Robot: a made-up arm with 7 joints.
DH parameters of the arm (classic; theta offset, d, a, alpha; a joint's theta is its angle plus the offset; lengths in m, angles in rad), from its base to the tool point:
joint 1: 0 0.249 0 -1.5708
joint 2: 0 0 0 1.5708
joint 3: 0 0.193 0.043 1.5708
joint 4: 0 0 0.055 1.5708
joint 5: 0 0.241 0 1.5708
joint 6: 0 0 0.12 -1.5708
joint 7: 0 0.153 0 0
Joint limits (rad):
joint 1: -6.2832..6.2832
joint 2: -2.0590..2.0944
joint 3: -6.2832..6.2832
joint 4: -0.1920..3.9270
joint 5: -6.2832..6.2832
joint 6: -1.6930..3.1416
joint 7: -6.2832..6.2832
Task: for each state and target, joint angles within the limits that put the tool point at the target. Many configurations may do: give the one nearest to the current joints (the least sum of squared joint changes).
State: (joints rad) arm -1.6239 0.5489 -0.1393 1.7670 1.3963 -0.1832 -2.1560
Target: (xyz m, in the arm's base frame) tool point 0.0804 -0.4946 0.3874
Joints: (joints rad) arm -1.2426 0.3571 0.1693 1.6744 1.4565 -0.2404 -2.1560
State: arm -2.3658 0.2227 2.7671 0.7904 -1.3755 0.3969 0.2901
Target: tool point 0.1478 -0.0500 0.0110
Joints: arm -2.6146 -0.1145 2.4981 0.1859 -1.3539 0.7525 0.2901
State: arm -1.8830 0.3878 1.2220 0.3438 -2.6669 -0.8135 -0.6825
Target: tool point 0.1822 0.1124 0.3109
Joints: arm -1.7610 0.6372 1.5127 0.6392 -2.1550 -0.8746 -0.6825
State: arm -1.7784 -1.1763 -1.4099 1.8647 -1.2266 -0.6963 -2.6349
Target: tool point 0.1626 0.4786 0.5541
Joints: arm -2.2064 -1.3232 -1.2973 2.3214 -0.9341 -0.3140 -2.6349
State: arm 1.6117 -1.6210 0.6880 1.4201 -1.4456 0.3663 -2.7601
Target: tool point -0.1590 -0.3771 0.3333
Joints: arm 2.3953 -1.9624 0.8224 1.1857 -1.6974 -0.3692 -2.7601
